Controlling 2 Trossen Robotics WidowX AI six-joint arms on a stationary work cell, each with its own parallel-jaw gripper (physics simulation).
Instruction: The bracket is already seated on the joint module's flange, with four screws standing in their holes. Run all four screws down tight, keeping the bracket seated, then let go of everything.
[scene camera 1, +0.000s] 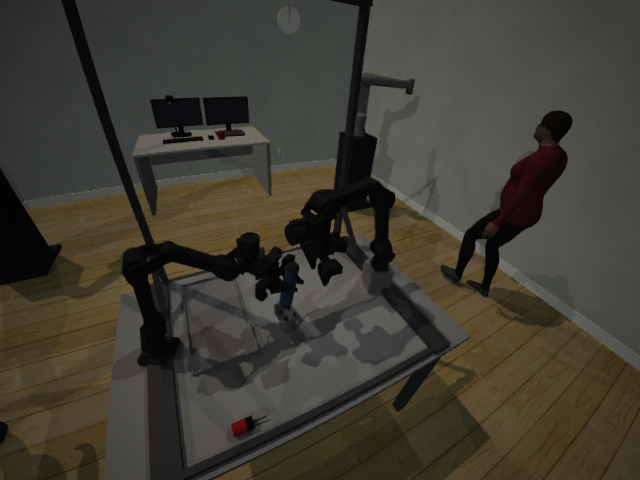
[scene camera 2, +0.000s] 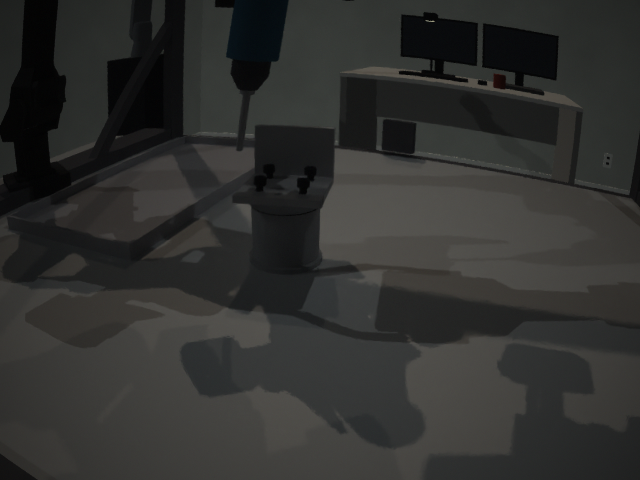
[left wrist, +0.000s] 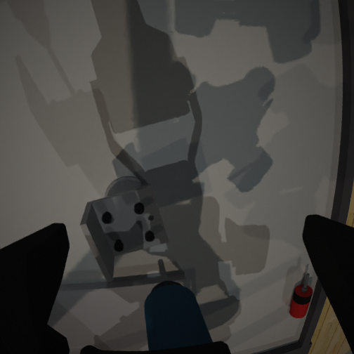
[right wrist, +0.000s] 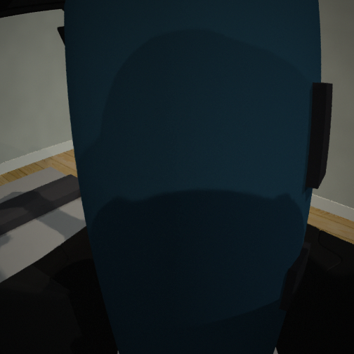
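Where they show: left gripper, fingertip midpoint: (scene camera 1: 318, 276); right gripper, fingertip midpoint: (scene camera 1: 300, 286); left arm's base, link origin: (scene camera 1: 379, 266); right arm's base, link origin: (scene camera 1: 158, 349) (scene camera 2: 34, 174).
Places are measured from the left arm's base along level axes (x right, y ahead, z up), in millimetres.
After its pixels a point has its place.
Note:
The grey L-shaped bracket (scene camera 2: 294, 147) @[z -21, x -138, y 421 mm] (left wrist: 95, 240) sits on top of the round joint module (scene camera 2: 285, 237) @[z -81, x -186, y 391 mm], its tall plate upright. Four black screws stand in its flat plate, heads raised above it; one front screw (scene camera 2: 303, 184) @[z -38, x -175, y 382 mm] and one back screw (scene camera 2: 268, 170) @[z -39, x -161, y 431 mm] show clearly. My right gripper (scene camera 1: 290, 285) @[z 153, x -218, y 374 mm] is shut on the blue screwdriver (scene camera 1: 287, 295) @[z 117, x -217, y 413 mm] (scene camera 2: 256, 31) @[z 87, x -212, y 400 mm] (left wrist: 177, 322) (right wrist: 200, 150). In scene camera 2 its bit (scene camera 2: 243, 121) @[z 12, x -201, y 422 mm] points down, left of the bracket, tip above the screw heads and apart from them. My left gripper (scene camera 1: 320, 273) @[z 141, x -172, y 308 mm] (left wrist: 188, 233) is open and empty, high above the table.
A shallow tray (scene camera 2: 131, 249) @[z -102, x -259, y 516 mm] lies beside the module, to its left in scene camera 2. A red-handled tool (scene camera 1: 240, 426) @[z -79, x -497, y 570 mm] (left wrist: 299, 306) lies near the table's front edge. Dark frame posts (scene camera 1: 356, 98) @[z 603, x 331, y 92 mm] rise at the table. A person (scene camera 1: 535, 180) is by the right wall.

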